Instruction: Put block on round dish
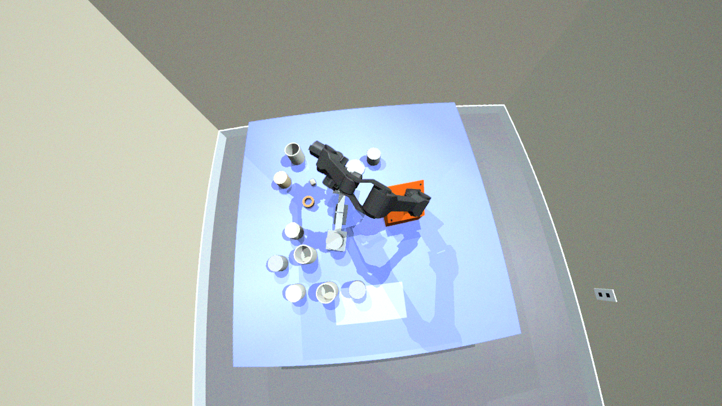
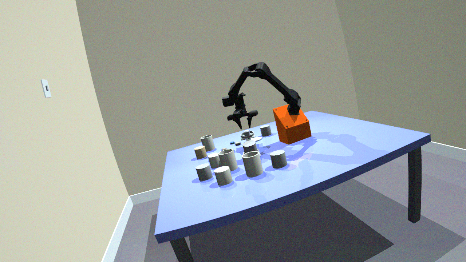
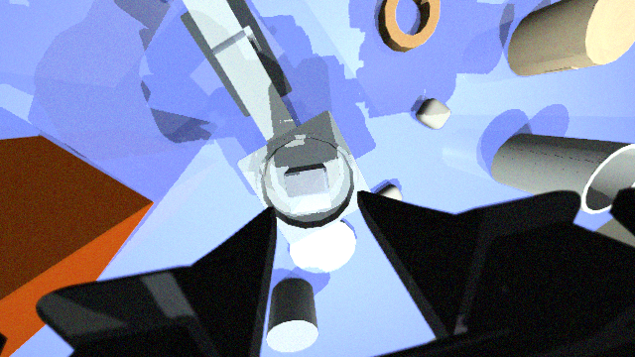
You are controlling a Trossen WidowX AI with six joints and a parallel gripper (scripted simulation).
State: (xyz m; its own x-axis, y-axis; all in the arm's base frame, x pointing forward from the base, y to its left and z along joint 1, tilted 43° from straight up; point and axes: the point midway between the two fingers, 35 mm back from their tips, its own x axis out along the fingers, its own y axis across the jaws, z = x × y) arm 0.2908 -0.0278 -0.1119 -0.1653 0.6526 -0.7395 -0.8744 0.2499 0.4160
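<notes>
Now: the round white dish 12 cm to the right of my gripper tip, 11 cm below it and 6 cm behind it. The rest, counted from my gripper tip: blue piece 19 cm to the right, 11 cm below, 9 cm ahead; tan cup 30 cm ahead, 8 cm below, 7 cm to the right.
</notes>
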